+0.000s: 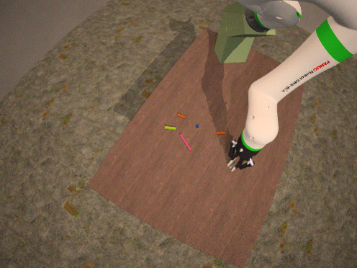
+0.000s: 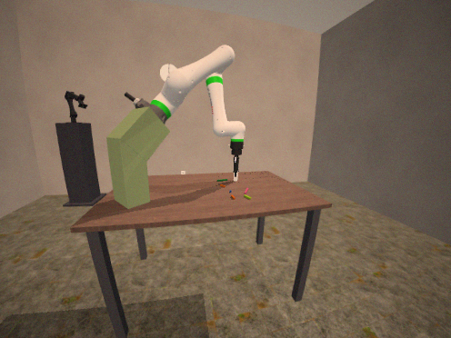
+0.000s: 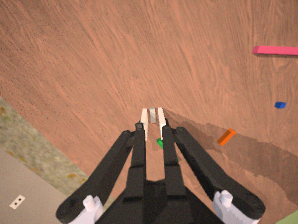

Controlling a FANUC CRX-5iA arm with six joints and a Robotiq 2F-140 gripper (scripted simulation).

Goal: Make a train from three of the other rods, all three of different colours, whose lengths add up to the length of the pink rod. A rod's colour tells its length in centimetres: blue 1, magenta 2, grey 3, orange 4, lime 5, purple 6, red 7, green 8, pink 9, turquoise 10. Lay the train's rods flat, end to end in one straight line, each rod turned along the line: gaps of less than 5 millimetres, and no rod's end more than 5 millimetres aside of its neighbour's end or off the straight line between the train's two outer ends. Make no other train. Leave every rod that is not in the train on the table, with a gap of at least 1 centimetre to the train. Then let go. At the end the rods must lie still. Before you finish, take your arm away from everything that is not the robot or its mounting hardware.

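Now: hand 3 cm above the grey rod. Also, from my hand: blue rod (23 cm to the right, 9 cm behind, 3 cm below); green rod (10 cm behind, 3 cm below, 1 cm to the left); pink rod (24 cm to the right, 3 cm below, 1 cm ahead).
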